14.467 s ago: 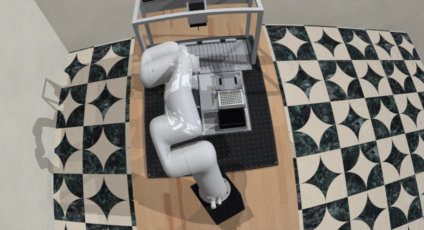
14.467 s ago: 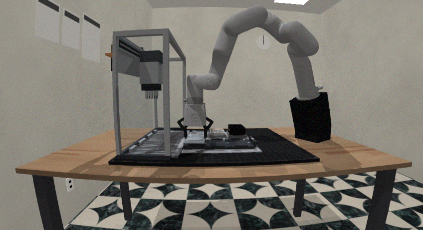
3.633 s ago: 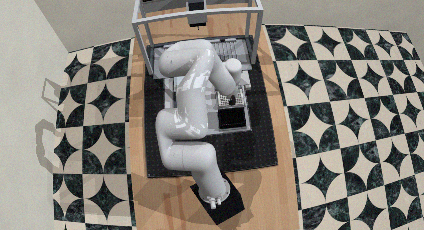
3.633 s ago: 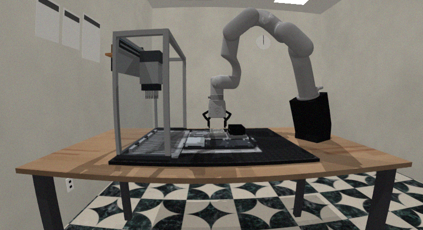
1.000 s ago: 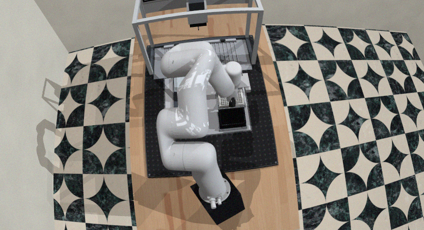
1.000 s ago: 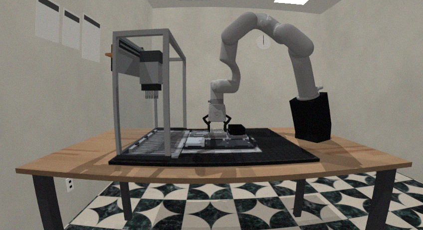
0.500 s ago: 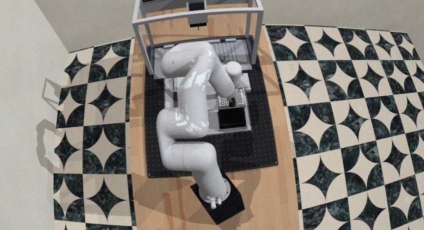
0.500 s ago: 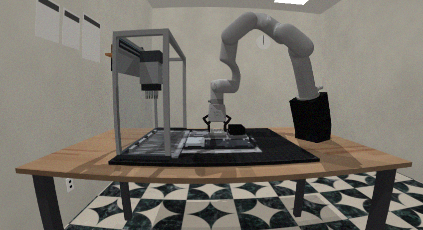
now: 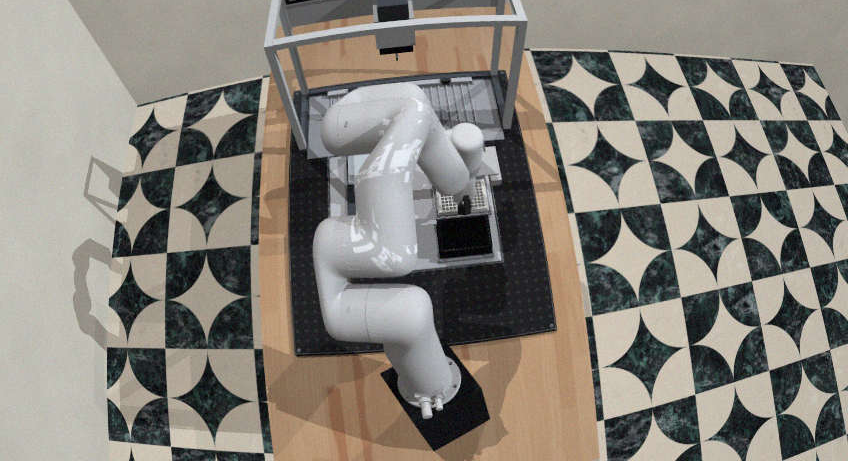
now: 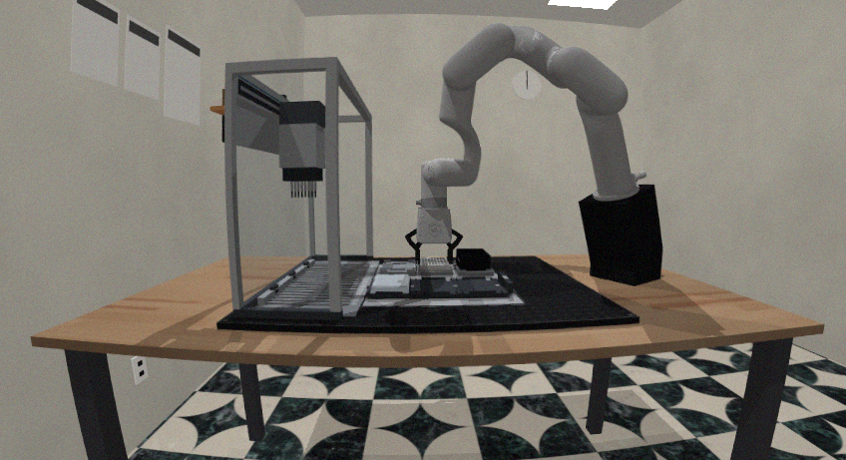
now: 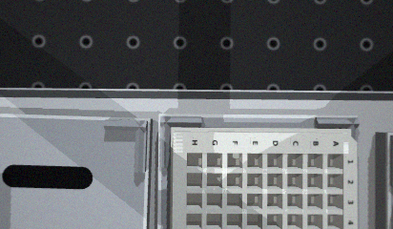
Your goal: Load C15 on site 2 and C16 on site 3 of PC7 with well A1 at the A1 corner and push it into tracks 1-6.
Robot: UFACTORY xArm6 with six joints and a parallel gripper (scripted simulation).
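Right now the nest S2 is 2 cm below my hand. The rest, counted from my hand: grey apron: 13 cm to the left, 3 cm below; nest S3: 10 cm ahead, 1 cm to the right, 2 cm below; 96-well plate C15: 1 cm below.
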